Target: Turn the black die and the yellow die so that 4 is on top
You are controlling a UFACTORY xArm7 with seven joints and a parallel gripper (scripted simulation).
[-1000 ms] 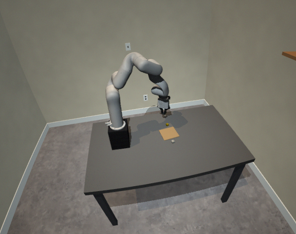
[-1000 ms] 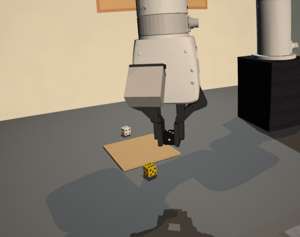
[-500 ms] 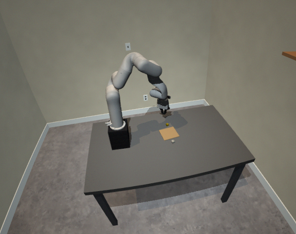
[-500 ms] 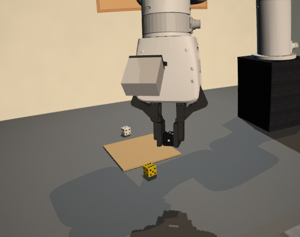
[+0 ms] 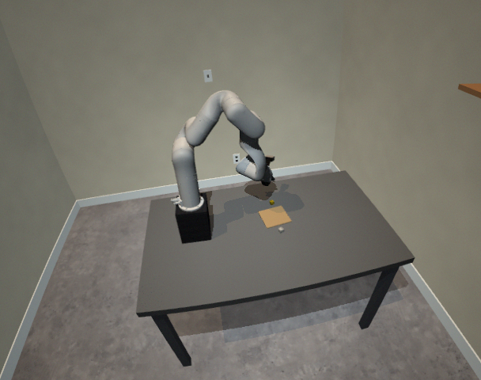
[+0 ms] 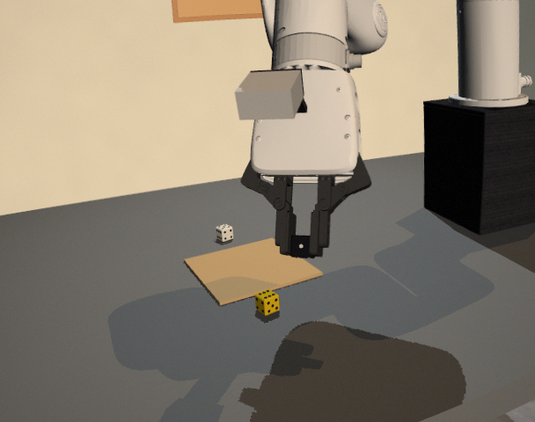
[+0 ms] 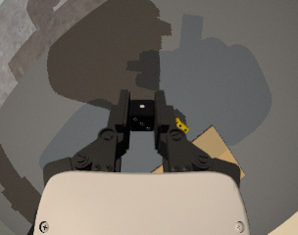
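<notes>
My hand is 10 cm above the yellow die, 7 cm to the left of it and 1 cm short of it. Also, from my hand: tan mat 18 cm to the right, 11 cm below, 1 cm behind; black die 1 cm below; white die 29 cm to the right, 10 cm below, 2 cm behind.
</notes>
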